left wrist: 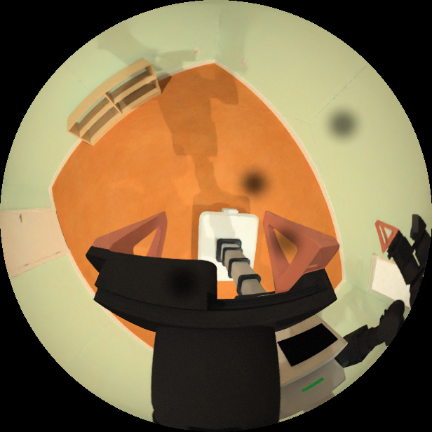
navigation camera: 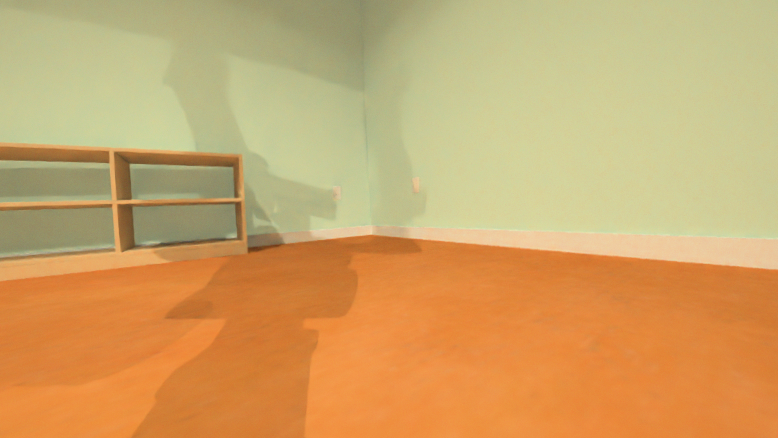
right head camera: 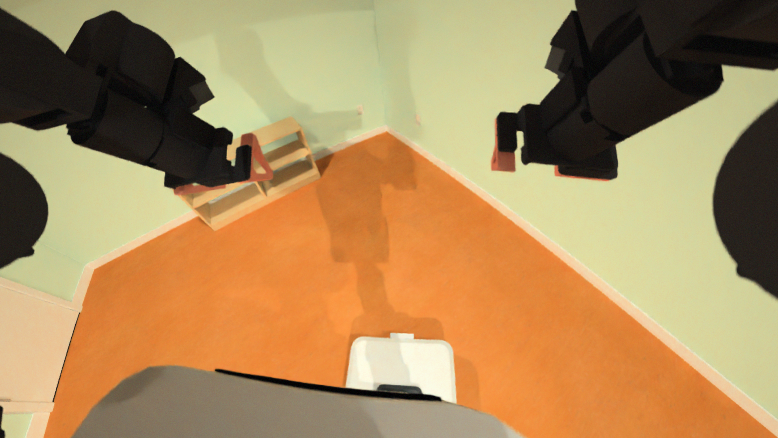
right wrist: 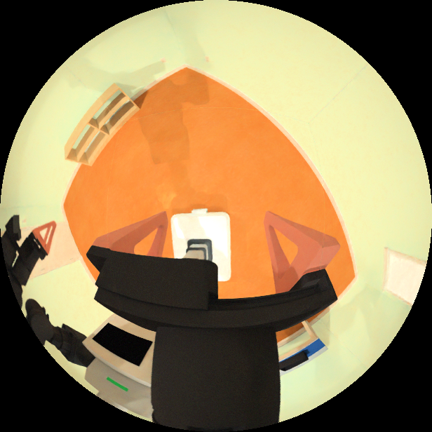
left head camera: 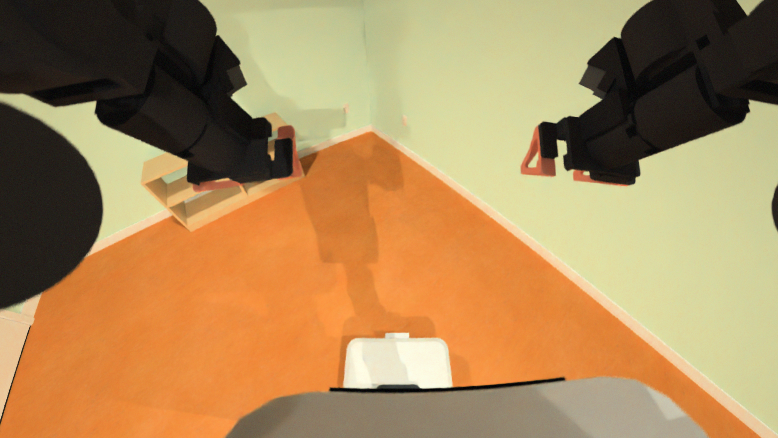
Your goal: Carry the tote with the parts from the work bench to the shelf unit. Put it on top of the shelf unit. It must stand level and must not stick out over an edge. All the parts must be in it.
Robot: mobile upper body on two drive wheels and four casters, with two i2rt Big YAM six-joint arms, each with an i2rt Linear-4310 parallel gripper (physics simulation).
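Places are measured from the left arm's base along level axes (x left, y ahead, z down), in centimetres.
Pixels of known places: left gripper, fingertip midpoint: (right head camera: 247, 179) (left head camera: 271, 176); right gripper, fingertip midpoint: (right head camera: 524, 168) (left head camera: 548, 173).
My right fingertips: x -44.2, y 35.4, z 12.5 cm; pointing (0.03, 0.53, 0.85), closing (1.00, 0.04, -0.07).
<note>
Behind a point stands the place of what it marks.
The low wooden shelf unit (left head camera: 217, 210) {x 144.8, y 137.9, z 133.1 cm} (right head camera: 237, 211) {x 145.7, y 137.3, z 133.1 cm} (left wrist: 106, 86) (right wrist: 88, 118) (navigation camera: 124, 228) {x 127.6, y 165.8, z 121.2 cm} stands against the wall, at the left of the views, near the room corner. In the right wrist view part of the work bench (right wrist: 309, 331) shows at the bottom right, and the black tote (right wrist: 295, 361) is partly visible on its blue mat. The parts in the tote cannot be made out. My left gripper (left head camera: 250, 175) (right head camera: 223, 183) (left wrist: 214, 216) is open and empty, held high above the floor. My right gripper (left head camera: 563, 175) {x -44.2, y 35.4, z 12.5 cm} (right head camera: 538, 169) {x -44.2, y 35.4, z 12.5 cm} (right wrist: 215, 216) is open and empty, also held high.
My white base (left head camera: 400, 359) {x -23.8, y 21.6, z 115.0 cm} (right head camera: 402, 361) {x -23.4, y 21.0, z 115.0 cm} (left wrist: 209, 235) (right wrist: 222, 250) stands on the orange floor (navigation camera: 517, 337) {x -41.2, y 78.1, z 141.0 cm}. Green walls meet in a corner ahead, right of the shelf unit. A pale door (left wrist: 30, 240) shows at the left in the left wrist view.
</note>
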